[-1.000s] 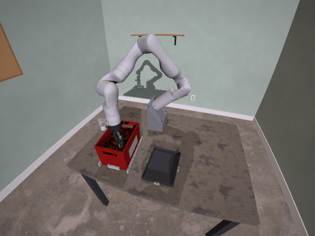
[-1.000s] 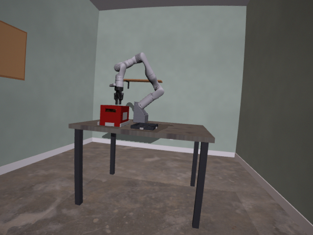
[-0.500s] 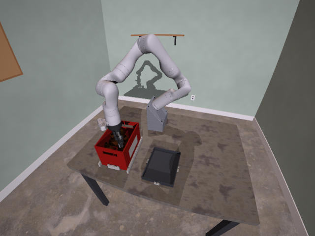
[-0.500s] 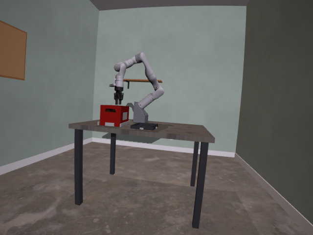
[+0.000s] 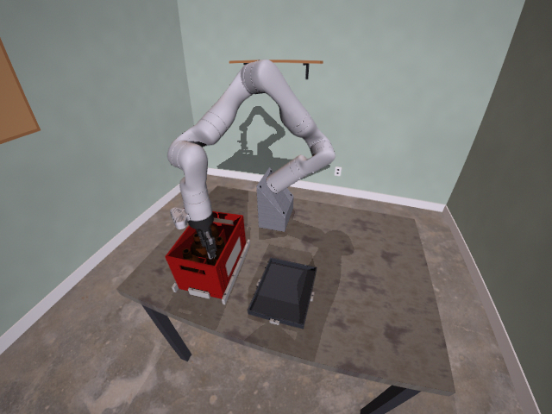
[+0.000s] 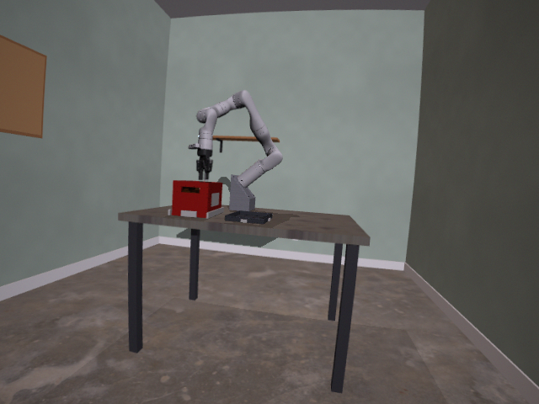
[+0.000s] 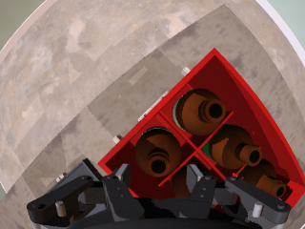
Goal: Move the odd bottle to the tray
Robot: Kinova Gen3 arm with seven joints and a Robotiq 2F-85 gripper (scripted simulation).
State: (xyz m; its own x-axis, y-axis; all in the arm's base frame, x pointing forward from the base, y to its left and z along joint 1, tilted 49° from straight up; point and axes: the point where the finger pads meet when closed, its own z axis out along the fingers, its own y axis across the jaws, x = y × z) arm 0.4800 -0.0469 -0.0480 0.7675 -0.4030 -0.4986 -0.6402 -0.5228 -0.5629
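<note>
Now: hand 80 mm past the crate, 60 mm to the left of it and 120 mm above it. Also, from my hand: dark tray (50 mm behind, 240 mm to the left, 190 mm below).
</note>
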